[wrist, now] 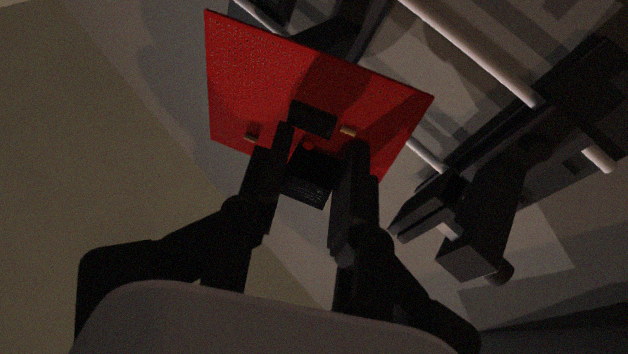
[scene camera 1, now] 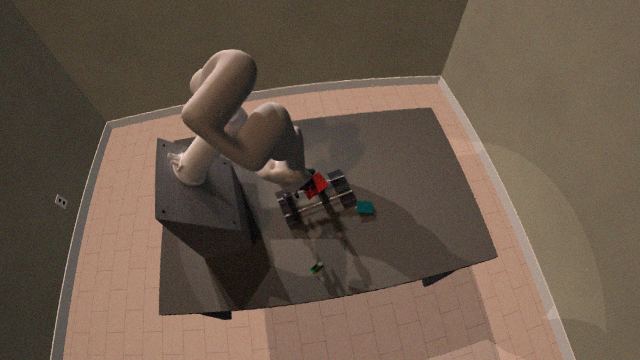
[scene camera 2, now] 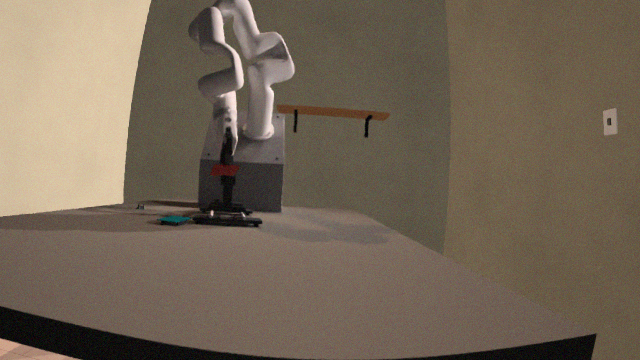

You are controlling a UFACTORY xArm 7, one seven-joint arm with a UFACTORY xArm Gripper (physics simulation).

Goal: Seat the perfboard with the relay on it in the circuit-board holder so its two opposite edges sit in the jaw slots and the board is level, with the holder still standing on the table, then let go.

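Pixels of known places: gripper, fingertip midpoint: (wrist: 316, 154) (scene camera 1: 309, 185) (scene camera 2: 226, 170); arm's base at its link origin: (scene camera 1: 189, 170) (scene camera 2: 258, 130).
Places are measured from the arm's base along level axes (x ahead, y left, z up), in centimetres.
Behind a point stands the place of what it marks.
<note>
The red perfboard (scene camera 1: 316, 186) {x 43.1, y -4.6, z -17.7 cm} (scene camera 2: 225, 170) {x 42.9, y -3.5, z -17.9 cm} (wrist: 250, 75) {x 45.0, y -4.5, z -17.2 cm} carries dark blocks, one of them near its middle, and two small tan parts. My gripper (scene camera 1: 308, 182) {x 40.8, y -3.5, z -17.9 cm} (wrist: 316, 154) {x 40.8, y -3.5, z -17.9 cm} is shut on a dark block at the board's near edge, which I take for the relay; the fingers partly hide it. The black circuit-board holder (scene camera 1: 343, 188) {x 55.2, y -1.3, z -29.4 cm} (scene camera 2: 227, 221) {x 57.6, y 0.6, z -29.9 cm} (wrist: 470, 52) {x 39.4, y -7.3, z -28.6 cm} stands on the table, with light metal rods between its dark end parts. The board is held above the holder, apart from the jaw slots, over the rod farther from the green part in scene camera 1. Its exact tilt is hard to tell.
A teal box (scene camera 1: 365, 207) {x 62.1, y -11.5, z -29.9 cm} (scene camera 2: 174, 220) {x 64.1, y -10.5, z -30.0 cm} lies beside the holder. A small green part (scene camera 1: 317, 268) {x 37.9, y -32.5, z -30.0 cm} lies on the table (scene camera 1: 425, 170) {x 95.7, y 1.1, z -31.0 cm}. The arm's grey pedestal (scene camera 1: 200, 200) {x 3.5, y -11.0, z -2.6 cm} (scene camera 2: 242, 185) {x 12.9, y -2.8, z -22.2 cm} stands behind the holder in scene camera 2. A wooden shelf (scene camera 2: 330, 111) is on the wall.
</note>
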